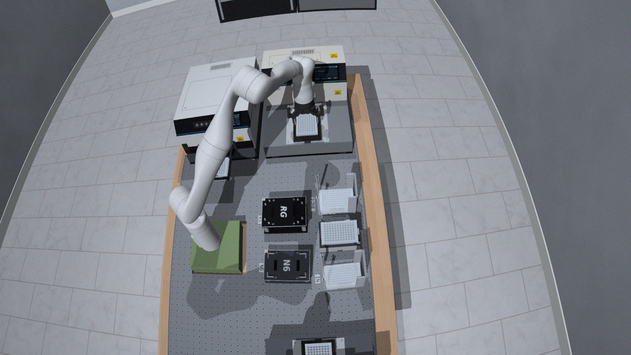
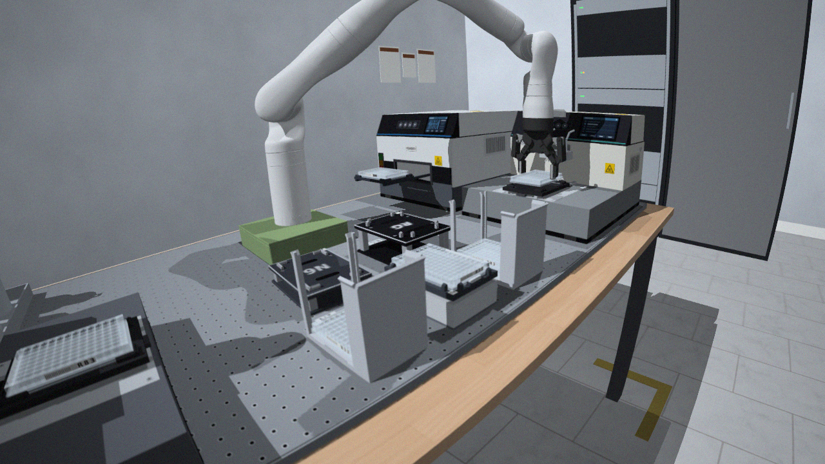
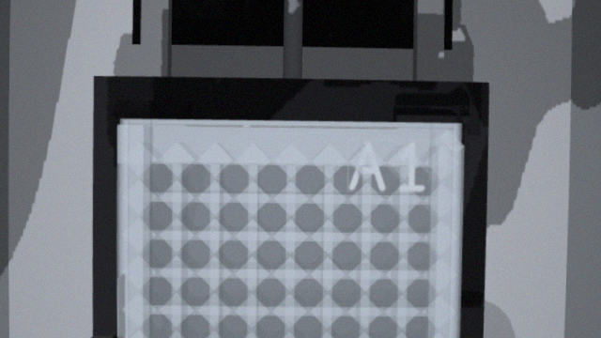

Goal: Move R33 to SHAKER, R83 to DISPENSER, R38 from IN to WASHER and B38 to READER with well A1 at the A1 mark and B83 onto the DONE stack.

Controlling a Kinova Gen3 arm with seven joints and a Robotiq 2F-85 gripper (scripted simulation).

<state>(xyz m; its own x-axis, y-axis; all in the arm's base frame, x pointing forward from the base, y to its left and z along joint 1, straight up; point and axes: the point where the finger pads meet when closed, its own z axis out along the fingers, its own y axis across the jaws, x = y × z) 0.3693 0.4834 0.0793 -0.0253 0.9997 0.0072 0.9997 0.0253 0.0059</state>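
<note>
Now: hand 3 cm above the washer nest. From my hand the other things lie so: plate R38 (1 cm below); then plate B83 (11 cm ahead, 31 cm to the right, 9 cm below); then washer head (10 cm to the left, 4 cm above).
</note>
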